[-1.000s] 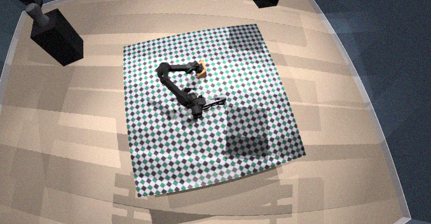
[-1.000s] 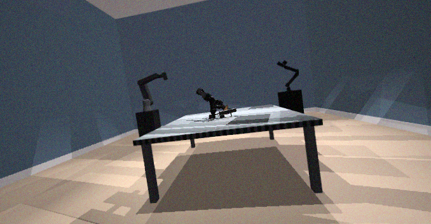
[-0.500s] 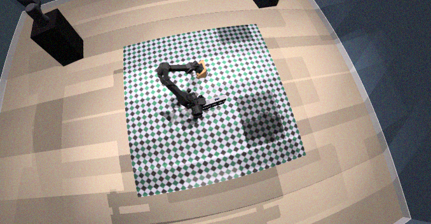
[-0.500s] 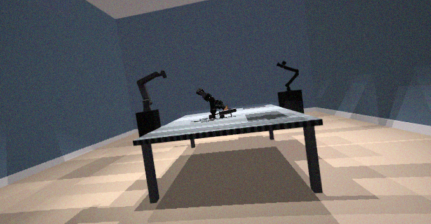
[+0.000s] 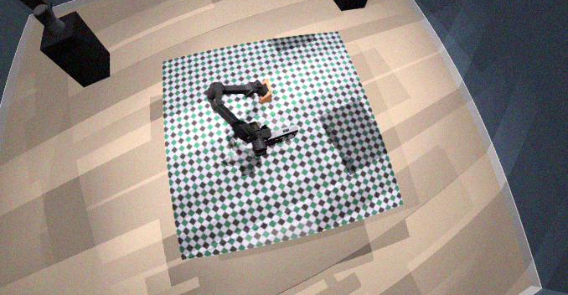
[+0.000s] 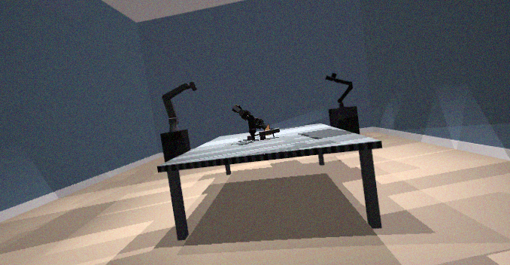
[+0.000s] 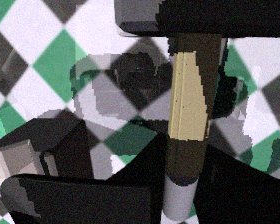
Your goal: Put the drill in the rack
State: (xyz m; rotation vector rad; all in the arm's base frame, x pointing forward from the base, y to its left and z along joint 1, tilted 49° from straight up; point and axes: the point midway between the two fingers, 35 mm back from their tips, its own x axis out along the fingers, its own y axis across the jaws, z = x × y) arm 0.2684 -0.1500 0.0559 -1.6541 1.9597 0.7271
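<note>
My gripper tip is now 80 mm past the grey block, 20 mm to the left of it and 10 mm below it. From my gripper tip the other things lie so: grey fixture 140 mm to the left, 40 mm above.
</note>
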